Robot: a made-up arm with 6 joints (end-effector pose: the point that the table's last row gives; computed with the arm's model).
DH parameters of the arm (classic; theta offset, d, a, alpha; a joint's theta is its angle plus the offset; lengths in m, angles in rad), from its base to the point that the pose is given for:
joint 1: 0 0.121 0 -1.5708
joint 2: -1.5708 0 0.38 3.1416
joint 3: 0 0 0 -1.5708
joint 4: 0 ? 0 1.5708
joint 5: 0 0.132 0 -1.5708
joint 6: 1.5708 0 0 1.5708
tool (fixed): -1.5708 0 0 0
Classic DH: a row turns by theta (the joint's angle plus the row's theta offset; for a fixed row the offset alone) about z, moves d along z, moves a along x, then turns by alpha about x.
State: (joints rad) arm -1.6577 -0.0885 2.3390 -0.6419 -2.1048 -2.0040
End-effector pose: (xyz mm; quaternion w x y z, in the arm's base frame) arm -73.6 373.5 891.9 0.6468 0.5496 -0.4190 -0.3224
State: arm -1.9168 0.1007 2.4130 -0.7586 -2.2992 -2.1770
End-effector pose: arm -9.4 256.3 935.0 0.4828 0.6037 -0.4409 -0.4562
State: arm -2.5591 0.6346 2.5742 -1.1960 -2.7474 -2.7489
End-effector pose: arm -157.5 -45.9 945.1 0.0766 -0.6314 0.5088 0.5801
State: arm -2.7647 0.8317 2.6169 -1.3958 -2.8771 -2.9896
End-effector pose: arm -287.2 -89.0 901.0 0.2629 -0.6018 0.5157 0.5503
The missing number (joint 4, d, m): -0.508
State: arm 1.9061 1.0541 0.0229 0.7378 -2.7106 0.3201
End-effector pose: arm -127.4 662.5 -81.5 0.0796 0.8642 -0.3763 0.3244
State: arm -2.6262 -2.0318 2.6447 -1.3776 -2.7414 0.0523
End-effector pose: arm 412.1 262.6 -551.1 0.2383 0.7454 -0.3695 0.5011
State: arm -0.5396 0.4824 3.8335 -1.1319 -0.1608 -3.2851
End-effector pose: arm -325.2 129.4 468.9 0.3106 0.1433 0.5686 0.7482
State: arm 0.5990 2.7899 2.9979 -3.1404 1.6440 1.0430
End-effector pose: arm 444.2 463.1 -131.0 0.5272 0.5272 0.5054 -0.4345
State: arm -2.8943 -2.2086 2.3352 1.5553 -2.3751 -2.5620
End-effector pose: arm 252.0 65.7 -628.2 0.5942 0.0928 -0.5021 0.6215
